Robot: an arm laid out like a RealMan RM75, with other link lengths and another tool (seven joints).
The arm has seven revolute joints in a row. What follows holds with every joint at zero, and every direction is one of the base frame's.
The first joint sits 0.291 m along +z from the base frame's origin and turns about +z.
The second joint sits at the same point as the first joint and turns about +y.
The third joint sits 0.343 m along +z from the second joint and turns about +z.
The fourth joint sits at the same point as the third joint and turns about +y.
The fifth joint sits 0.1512 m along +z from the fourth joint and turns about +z.
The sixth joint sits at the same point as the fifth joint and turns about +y.
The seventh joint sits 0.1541 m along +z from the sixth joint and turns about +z.
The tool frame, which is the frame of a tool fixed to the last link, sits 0.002 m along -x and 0.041 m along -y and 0.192 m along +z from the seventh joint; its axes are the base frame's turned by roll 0.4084, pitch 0 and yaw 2.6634 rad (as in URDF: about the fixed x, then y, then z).
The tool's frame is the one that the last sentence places.
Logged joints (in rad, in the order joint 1, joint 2, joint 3, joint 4, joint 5, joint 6, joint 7), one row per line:
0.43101, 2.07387, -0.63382, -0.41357, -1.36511, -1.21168, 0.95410
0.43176, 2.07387, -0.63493, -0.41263, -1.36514, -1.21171, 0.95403
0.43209, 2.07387, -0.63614, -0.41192, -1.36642, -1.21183, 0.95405
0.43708, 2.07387, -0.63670, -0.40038, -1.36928, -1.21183, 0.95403
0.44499, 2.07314, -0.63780, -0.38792, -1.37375, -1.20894, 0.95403
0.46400, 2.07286, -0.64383, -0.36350, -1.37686, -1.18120, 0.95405
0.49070, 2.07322, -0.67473, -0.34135, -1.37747, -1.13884, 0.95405
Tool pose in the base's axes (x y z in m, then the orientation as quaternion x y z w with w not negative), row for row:
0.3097, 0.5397, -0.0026, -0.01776, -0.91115, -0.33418, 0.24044
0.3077, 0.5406, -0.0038, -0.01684, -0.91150, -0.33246, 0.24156
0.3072, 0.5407, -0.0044, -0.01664, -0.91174, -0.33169, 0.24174
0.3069, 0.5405, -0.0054, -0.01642, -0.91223, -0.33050, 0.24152
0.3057, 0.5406, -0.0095, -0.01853, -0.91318, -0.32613, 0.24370
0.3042, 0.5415, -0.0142, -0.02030, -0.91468, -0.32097, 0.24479
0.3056, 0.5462, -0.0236, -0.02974, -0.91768, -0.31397, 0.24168
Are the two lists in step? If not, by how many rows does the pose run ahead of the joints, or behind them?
The pose runs 1 row behind the joints: the pose in row i belongs to the joints in row i - 1.
